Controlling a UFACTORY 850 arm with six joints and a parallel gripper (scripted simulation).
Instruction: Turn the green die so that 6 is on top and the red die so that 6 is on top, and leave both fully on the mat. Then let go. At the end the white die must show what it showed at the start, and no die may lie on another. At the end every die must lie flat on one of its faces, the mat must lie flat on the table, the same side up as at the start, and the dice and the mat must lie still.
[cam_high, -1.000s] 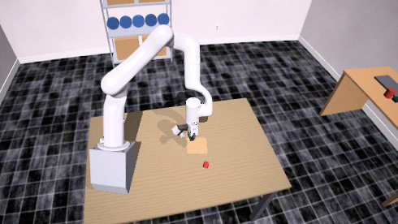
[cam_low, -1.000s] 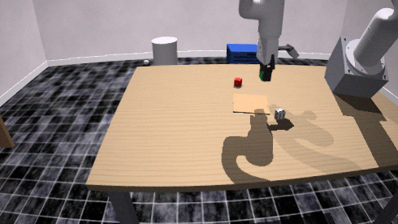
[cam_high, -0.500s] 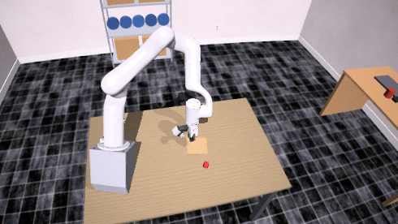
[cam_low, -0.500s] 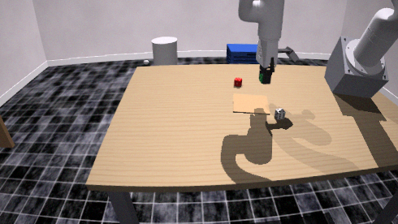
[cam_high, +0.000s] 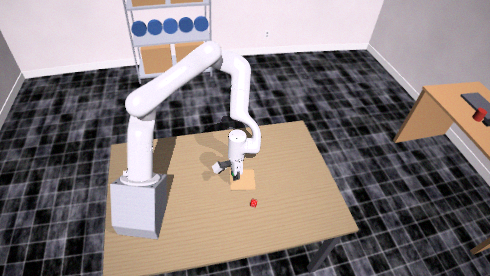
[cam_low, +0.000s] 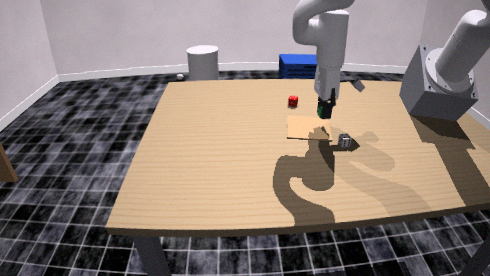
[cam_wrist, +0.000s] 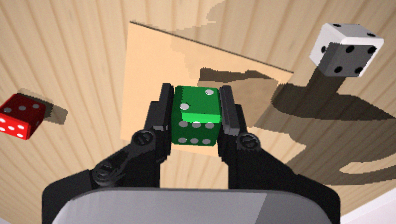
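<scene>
Right now the tan mat is 60 mm below my hand and 50 mm ahead of it. From my hand the other things lie so: red die 170 mm to the right, 50 mm below, 50 mm ahead; then green die 10 mm below; then white die 110 mm to the left, 50 mm below, 30 mm behind.
</scene>
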